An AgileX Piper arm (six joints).
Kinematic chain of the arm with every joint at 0, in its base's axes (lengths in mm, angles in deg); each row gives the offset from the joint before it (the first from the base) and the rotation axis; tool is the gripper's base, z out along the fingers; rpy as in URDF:
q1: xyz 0 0 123 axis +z
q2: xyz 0 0 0 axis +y
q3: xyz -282.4 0 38.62 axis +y
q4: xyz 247.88 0 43.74 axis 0.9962 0 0.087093
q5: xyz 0 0 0 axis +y
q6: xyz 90.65 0 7.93 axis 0.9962 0 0.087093
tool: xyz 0 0 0 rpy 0 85.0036 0
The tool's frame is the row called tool.
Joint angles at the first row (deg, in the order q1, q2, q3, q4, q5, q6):
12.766 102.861 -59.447 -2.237 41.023 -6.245
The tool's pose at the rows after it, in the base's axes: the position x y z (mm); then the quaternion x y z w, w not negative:
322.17 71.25 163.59 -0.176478 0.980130 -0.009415 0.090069
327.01 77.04 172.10 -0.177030 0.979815 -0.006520 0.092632
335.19 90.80 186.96 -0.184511 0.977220 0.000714 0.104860
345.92 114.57 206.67 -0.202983 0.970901 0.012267 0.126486
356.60 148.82 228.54 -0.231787 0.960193 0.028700 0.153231
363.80 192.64 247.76 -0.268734 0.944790 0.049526 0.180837
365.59 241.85 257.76 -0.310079 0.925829 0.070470 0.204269
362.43 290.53 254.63 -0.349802 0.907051 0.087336 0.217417
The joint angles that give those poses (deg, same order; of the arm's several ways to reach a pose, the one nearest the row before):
12.900 103.172 -60.440 -2.326 42.012 -5.926
13.627 103.236 -62.788 -1.968 43.995 -5.567
15.392 103.456 -66.848 -1.240 46.390 -5.231
18.391 104.326 -72.798 -0.349 48.870 -5.031
22.533 106.249 -80.521 0.650 51.339 -4.936
27.611 109.434 -89.335 1.645 53.334 -4.876
33.096 113.876 -98.091 2.312 54.341 -4.871
38.300 119.303 -105.941 2.609 54.639 -4.878

